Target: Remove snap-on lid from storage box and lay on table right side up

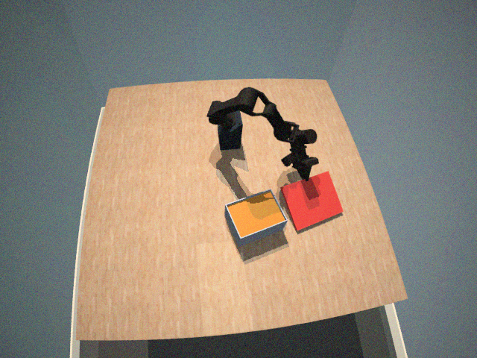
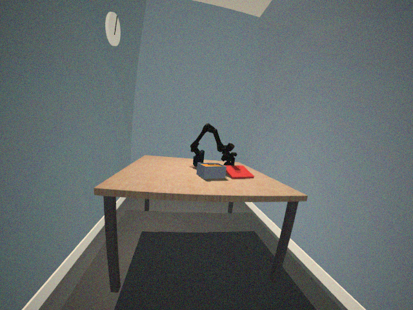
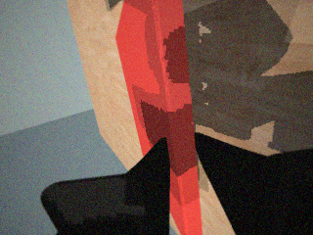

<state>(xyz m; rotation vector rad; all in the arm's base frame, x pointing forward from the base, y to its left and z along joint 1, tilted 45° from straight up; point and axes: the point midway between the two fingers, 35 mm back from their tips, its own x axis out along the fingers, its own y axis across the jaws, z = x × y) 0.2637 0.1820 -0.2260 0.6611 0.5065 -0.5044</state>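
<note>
Right now the red lid is 80 mm ahead of my gripper tip, 20 mm to the left of it and 20 mm below it. Round my gripper tip: grey-blue storage box 140 mm ahead, 230 mm to the right, 20 mm below.
</note>
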